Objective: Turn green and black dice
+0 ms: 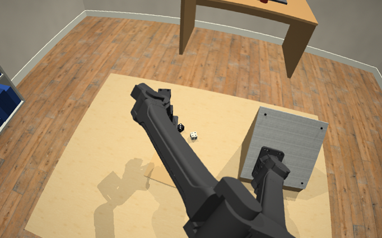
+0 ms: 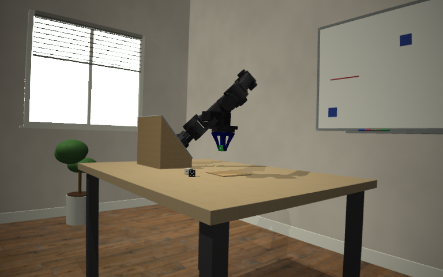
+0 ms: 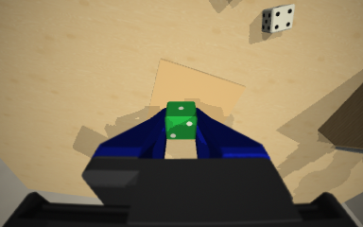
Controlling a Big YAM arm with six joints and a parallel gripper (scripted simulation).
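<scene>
Right now the tan mat is 30 mm behind my hand, 60 mm to the left of it and 110 mm below it. From my hand the other things lie so: black die: 30 mm behind, 120 mm to the right, 100 mm below; white die: 90 mm behind, 100 mm to the right, 100 mm below; green die: right at my hand.
</scene>
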